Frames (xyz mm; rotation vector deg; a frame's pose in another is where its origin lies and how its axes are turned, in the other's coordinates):
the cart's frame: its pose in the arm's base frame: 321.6 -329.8 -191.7 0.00 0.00 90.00
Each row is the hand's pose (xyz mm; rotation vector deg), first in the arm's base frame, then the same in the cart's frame.
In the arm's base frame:
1: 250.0 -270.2 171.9 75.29 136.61 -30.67
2: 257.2 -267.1 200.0 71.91 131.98 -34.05
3: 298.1 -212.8 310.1 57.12 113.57 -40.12
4: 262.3 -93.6 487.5 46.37 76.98 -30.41
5: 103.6 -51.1 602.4 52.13 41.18 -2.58
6: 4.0 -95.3 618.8 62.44 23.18 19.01
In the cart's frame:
1: 59.6 71.6 363.6 -166.27 -48.12 47.22
2: 62.7 64.4 391.7 163.47 48.16 -55.70
3: 117.0 23.5 501.8 142.05 46.98 -81.27
4: 236.2 59.3 679.2 102.41 25.41 -97.58
5: 278.7 218.0 794.1 72.97 -8.56 -81.34
6: 234.5 317.6 810.5 63.59 -29.16 -60.37

